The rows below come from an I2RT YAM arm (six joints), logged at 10 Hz.
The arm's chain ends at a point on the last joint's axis. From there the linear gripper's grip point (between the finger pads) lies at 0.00 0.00 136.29 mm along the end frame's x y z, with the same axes.
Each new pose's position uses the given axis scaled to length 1; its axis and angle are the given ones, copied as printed.
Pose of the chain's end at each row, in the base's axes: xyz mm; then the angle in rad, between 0 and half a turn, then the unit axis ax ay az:
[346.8 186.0 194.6 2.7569 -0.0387 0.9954 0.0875]
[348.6 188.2 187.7 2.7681 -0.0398 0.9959 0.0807]
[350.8 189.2 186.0 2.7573 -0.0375 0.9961 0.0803]
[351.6 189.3 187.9 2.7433 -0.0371 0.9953 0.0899]
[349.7 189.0 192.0 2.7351 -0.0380 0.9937 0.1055]
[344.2 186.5 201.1 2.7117 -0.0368 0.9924 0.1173]
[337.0 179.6 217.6 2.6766 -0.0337 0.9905 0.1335]
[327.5 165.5 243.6 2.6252 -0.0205 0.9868 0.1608]
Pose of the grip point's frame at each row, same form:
[396.8 210.9 70.3 2.7569 -0.0387 0.9954 0.0875]
[397.3 211.3 62.5 2.7681 -0.0398 0.9959 0.0807]
[400.9 212.1 61.3 2.7573 -0.0375 0.9961 0.0803]
[403.3 214.7 64.4 2.7433 -0.0371 0.9953 0.0899]
[402.2 218.5 69.7 2.7351 -0.0380 0.9937 0.1055]
[399.4 218.9 80.8 2.7117 -0.0368 0.9924 0.1173]
[396.4 215.8 100.4 2.6766 -0.0337 0.9905 0.1335]
[393.1 207.3 131.7 2.6252 -0.0205 0.9868 0.1608]

